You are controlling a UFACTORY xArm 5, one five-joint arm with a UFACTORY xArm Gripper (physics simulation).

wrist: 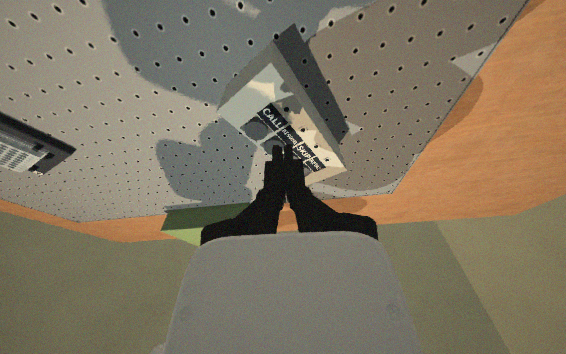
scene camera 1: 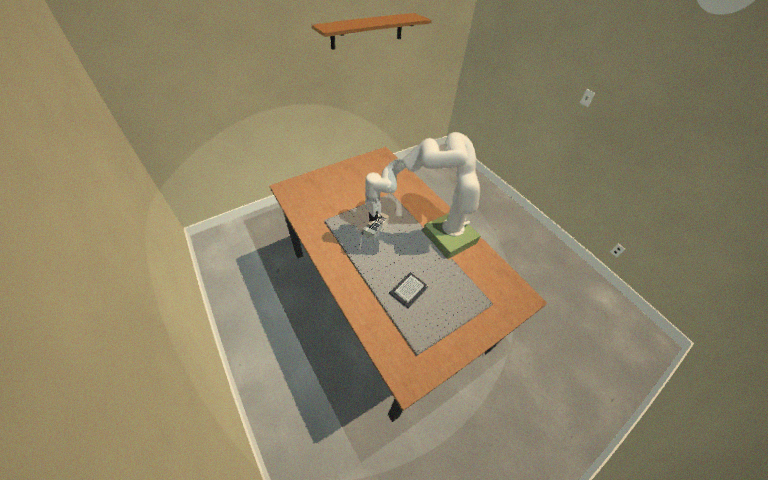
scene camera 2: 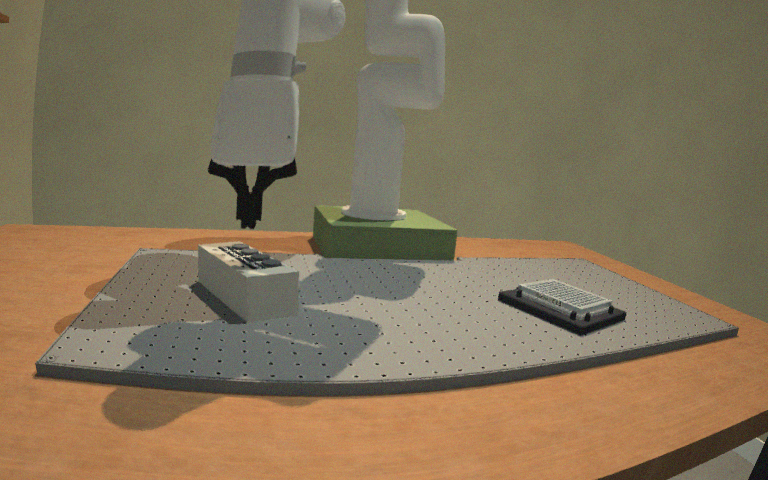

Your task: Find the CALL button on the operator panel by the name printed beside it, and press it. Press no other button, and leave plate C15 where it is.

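Pixels of known places: gripper, fingertip midpoint: [wrist: 284,156] [scene camera 1: 372,220] [scene camera 2: 248,226]; arm's base, link origin: [scene camera 1: 453,227] [scene camera 2: 373,214].
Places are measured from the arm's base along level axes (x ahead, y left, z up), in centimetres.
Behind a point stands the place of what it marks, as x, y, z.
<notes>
The operator panel [scene camera 1: 368,230] @[45.9, -14.3, -0.3] [scene camera 2: 271,294] @[46.4, -13.6, -2.5] [wrist: 244,102] @[45.1, -13.5, -0.2] is a pale box with a row of dark round buttons and printed names. In the wrist view the CALL label [wrist: 271,116] @[43.7, -15.9, -0.2] is readable beside the end button, the CALL button [wrist: 255,128] @[42.5, -14.2, 0.0]. The name SKIP shows farther along; the other names are hard to read. My gripper [scene camera 1: 373,217] @[42.7, -17.1, 4.1] [scene camera 2: 248,225] @[42.7, -17.1, 4.1] [wrist: 284,156] @[42.7, -17.1, 4.1] is shut and empty. Its tips are above the panel with a visible gap, and they overlap the buttons past CALL in the wrist view. Plate C15 [scene camera 1: 410,288] @[38.7, 25.7, -3.0] [scene camera 2: 563,295] @[39.6, 24.3, -3.1] [wrist: 16,156] @[35.4, 21.8, -2.9] lies in a black holder, apart from the panel.
The panel and the black holder [scene camera 2: 583,328] @[48.8, 23.5, -4.6] [wrist: 61,148] @[35.4, 16.6, -4.6] stand on a grey perforated board [scene camera 1: 447,316] @[27.6, 44.8, -5.5] [scene camera 2: 430,339] @[49.4, 3.8, -5.5] on the wooden table [scene camera 1: 362,333] @[68.0, 37.7, -6.8] [scene camera 2: 396,435] @[67.0, -1.4, -6.8]. The arm's green base block [scene camera 1: 451,247] @[8.1, 12.0, 0.0] [scene camera 2: 385,240] @[12.8, 1.6, -2.4] [wrist: 200,217] @[12.3, 4.2, -2.8] stands behind the board. A wall shelf [scene camera 1: 370,24] is far above.
</notes>
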